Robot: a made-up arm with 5 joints.
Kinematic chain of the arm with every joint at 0, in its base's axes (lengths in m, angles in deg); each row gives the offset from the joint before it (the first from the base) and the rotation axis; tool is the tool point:
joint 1: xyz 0 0 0.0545 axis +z
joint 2: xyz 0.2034 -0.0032 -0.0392 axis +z
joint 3: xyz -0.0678 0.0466 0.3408 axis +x
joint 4: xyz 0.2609 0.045 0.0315 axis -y
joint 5: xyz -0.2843 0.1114 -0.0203 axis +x
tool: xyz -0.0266 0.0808 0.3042
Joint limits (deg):
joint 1: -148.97..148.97
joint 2: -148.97..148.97
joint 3: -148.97..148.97
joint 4: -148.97..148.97
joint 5: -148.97..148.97
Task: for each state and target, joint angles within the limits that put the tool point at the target. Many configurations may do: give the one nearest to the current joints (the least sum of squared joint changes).
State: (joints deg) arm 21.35 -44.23 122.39 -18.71 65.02
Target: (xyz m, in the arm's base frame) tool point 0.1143 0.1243 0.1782
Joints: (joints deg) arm 10.82 -48.80 124.03 2.85 80.85
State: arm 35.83 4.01 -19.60 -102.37 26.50
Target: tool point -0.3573 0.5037 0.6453
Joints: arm 67.07 36.98 -27.86 -77.88 19.24
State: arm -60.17 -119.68 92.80 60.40 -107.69
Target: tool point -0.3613 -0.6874 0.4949
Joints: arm -78.84 -108.68 57.72 72.24 -120.32
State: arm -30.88 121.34 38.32 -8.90 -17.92
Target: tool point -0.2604 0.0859 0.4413
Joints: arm -45.34 83.57 2.69 26.22 -32.52
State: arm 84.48 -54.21 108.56 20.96 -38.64
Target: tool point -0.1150 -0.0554 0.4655
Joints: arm 74.53 -66.14 124.88 24.62 -1.24
